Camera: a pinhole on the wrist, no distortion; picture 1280 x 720 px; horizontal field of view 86.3 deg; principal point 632.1 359.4 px. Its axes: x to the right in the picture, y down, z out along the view. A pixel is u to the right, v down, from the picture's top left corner.
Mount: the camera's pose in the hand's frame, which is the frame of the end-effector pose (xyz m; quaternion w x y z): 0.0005 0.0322 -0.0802 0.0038 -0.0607 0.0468 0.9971
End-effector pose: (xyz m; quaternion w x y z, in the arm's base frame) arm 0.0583 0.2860 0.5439 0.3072 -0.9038 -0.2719 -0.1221
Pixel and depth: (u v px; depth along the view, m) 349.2 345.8 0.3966
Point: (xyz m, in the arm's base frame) 0.2149 0.4889 0.2926
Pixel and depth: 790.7 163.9 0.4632
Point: 0.0630 0.3002 0.1048
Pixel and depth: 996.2 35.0 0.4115
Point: 0.0066 0.1746 0.0913
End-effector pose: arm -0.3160 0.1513 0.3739 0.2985 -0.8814 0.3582 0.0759
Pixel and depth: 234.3 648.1 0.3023
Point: -0.1501 0.2550 0.1538
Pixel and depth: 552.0 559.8 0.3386
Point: -0.2724 0.3283 0.1737
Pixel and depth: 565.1 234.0 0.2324
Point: -0.3726 0.1854 0.2098
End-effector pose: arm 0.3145 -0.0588 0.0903 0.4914 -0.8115 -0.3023 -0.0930
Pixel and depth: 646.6 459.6 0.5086
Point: 0.1971 0.2758 -0.1603
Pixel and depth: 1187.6 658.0 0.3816
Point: -0.0672 0.0663 -0.1341
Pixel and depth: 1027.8 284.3 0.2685
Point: 0.1925 -0.0226 -0.1393
